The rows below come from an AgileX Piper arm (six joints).
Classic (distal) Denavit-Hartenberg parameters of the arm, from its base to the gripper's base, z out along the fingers. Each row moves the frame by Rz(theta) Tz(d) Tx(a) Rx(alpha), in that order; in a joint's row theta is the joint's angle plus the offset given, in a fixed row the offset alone. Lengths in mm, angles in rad.
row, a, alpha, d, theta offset
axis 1, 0, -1.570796, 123, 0
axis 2, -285.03, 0, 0, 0.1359
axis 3, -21.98, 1.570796, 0, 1.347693
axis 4, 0, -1.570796, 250.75, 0
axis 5, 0, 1.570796, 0, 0
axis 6, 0, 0, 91, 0
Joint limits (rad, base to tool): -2.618..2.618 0..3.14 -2.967..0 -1.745..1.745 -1.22..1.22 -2.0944..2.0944
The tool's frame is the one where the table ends.
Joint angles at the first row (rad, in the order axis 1, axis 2, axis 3, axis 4, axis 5, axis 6):
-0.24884 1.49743 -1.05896 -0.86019 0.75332 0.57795
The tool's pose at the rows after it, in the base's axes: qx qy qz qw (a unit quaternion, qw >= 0); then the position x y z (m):
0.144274, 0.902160, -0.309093, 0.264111, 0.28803, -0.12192, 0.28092
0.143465, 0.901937, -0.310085, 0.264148, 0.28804, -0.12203, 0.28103
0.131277, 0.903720, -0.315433, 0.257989, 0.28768, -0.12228, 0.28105
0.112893, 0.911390, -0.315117, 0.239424, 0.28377, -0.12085, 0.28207
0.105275, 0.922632, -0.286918, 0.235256, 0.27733, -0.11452, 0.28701
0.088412, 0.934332, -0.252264, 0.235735, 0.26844, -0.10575, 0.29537
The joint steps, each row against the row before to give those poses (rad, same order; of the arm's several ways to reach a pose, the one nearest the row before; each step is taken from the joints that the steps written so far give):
0.00000 0.00000 -0.00002 -0.00108 0.00002 -0.00002
0.00000 -0.00002 0.00004 -0.00262 -0.00002 0.00003
0.00000 0.00003 -0.00002 -0.00247 0.00456 -0.02734
0.00000 -0.01055 0.00001 0.03894 0.02478 -0.08025
-0.00001 -0.03293 0.00001 0.11003 0.01188 -0.09944
0.00000 -0.04773 -0.00002 0.13333 0.01648 -0.13049

